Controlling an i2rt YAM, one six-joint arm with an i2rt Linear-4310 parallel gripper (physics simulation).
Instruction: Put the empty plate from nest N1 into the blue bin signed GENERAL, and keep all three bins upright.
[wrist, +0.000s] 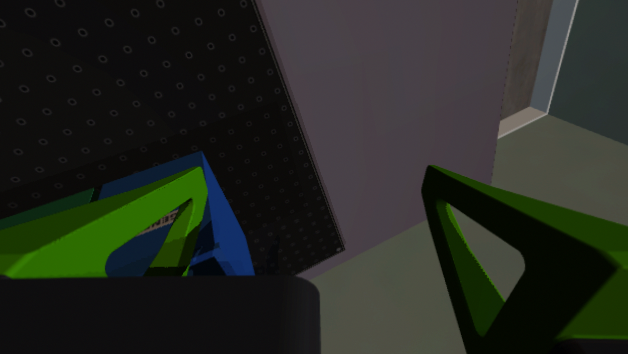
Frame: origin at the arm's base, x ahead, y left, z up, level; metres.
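Where they show: gripper, fingertip midpoint: (314, 178).
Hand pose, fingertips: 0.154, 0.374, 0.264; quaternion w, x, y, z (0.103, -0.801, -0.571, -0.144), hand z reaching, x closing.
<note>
After its pixels a point has its place, as x, y, z.
My gripper (314, 178) {0.154, 0.374, 0.264} is wide open, with no object between its two green fingers. The blue bin (227, 235) {0.302, 0.276, 0.108} shows at the lower left, partly hidden behind the left finger. Part of its pale sign, with a few letters, shows through the opening in that finger. The plate and nest N1 do not show in this view. Whether the blue bin holds anything cannot be told.
A green bin edge (55, 204) {0.228, 0.115, 0.005} shows left of the blue bin. A black board with rows of small holes (165, 95) {0.173, 0.287, -0.003} fills the upper left. A greyish-purple surface (380, 110) {0.331, 0.540, -0.016} borders it. The floor (380, 290) and a dark wall (600, 70) lie beyond.
</note>
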